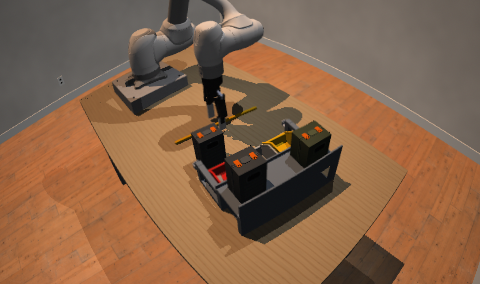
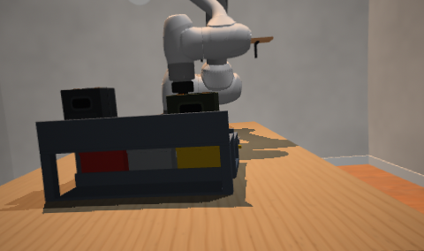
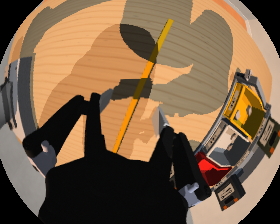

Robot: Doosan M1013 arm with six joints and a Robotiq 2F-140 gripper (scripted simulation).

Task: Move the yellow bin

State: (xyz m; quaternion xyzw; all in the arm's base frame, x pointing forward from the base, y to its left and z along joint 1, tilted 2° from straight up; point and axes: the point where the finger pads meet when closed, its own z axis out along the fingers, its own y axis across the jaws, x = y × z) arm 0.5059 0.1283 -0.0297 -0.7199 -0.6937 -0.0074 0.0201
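The thin yellow bar lies 30 mm below my hand. Round my hand: yellow open bin 310 mm ahead, 100 mm to the left; red bin 300 mm ahead, 120 mm to the right; grey bin 310 mm ahead, 10 mm to the right.
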